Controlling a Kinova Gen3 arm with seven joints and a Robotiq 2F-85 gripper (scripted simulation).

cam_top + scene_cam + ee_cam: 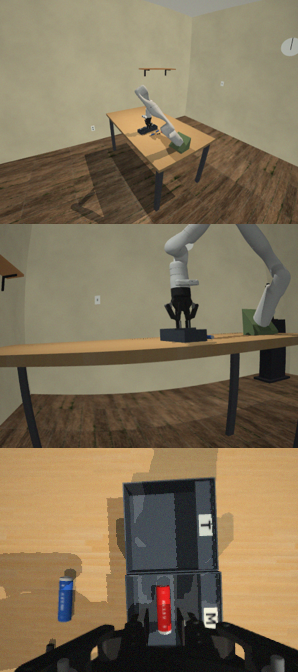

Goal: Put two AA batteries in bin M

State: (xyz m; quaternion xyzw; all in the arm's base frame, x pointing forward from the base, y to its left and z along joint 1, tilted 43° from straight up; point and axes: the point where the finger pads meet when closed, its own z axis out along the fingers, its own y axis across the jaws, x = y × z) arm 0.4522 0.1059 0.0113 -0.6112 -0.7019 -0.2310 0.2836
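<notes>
My gripper is now 30 mm above the dark bin and 10 mm short of it. Also, from my hand: red AA battery (130 mm to the right, 130 mm behind, 50 mm below); black screw (130 mm behind, 80 mm to the right, 50 mm below); blue AA battery (110 mm behind, 50 mm below).
</notes>
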